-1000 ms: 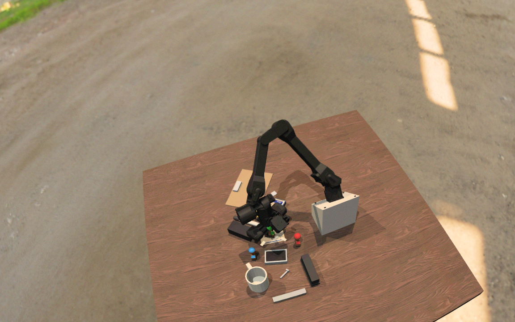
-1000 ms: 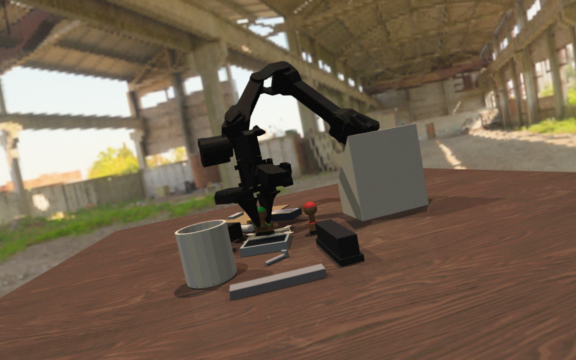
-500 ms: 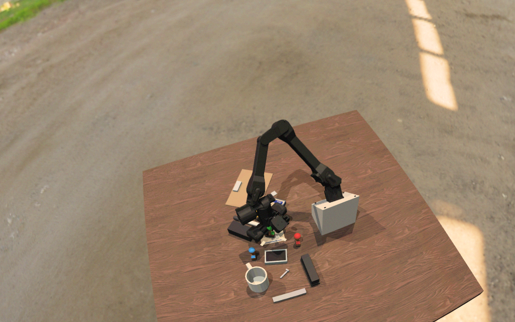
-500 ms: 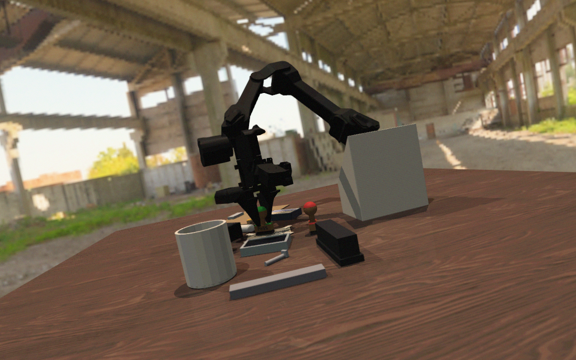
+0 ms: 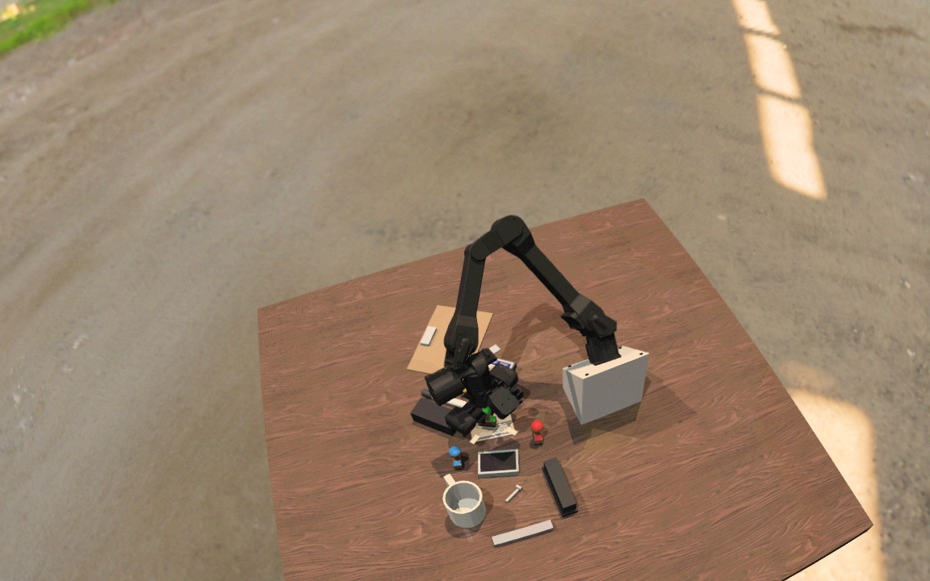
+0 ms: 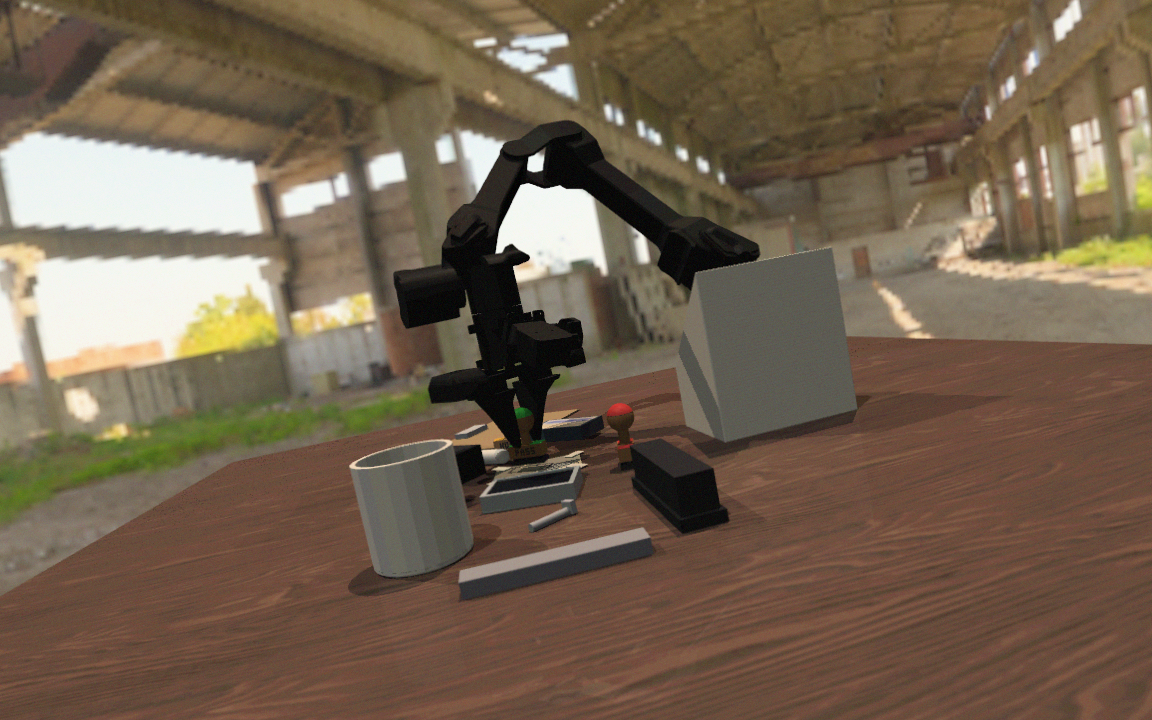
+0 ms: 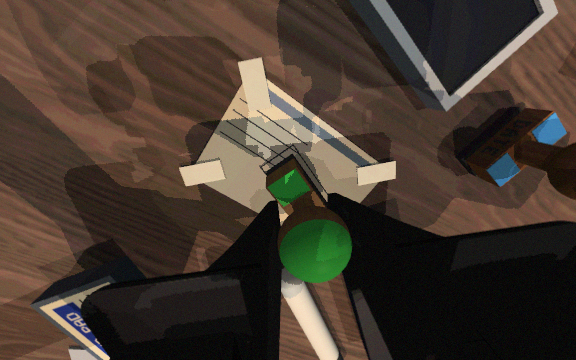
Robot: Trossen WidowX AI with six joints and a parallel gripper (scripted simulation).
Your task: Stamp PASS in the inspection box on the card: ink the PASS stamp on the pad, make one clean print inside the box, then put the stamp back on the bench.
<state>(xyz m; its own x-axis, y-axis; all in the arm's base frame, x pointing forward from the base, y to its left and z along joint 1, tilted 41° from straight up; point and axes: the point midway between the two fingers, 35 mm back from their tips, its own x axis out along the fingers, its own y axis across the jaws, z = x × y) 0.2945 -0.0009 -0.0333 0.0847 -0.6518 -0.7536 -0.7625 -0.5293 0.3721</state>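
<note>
The taped card is 3 cm below my gripper tip and 1 cm behind it. The rest, counted from my gripper tip: ink pad (11 cm to the left, 3 cm below); then green-knobbed stamp (right at my gripper tip); then yellow-knobbed stamp (11 cm to the right, 3 cm ahead, 1 cm below).
</note>
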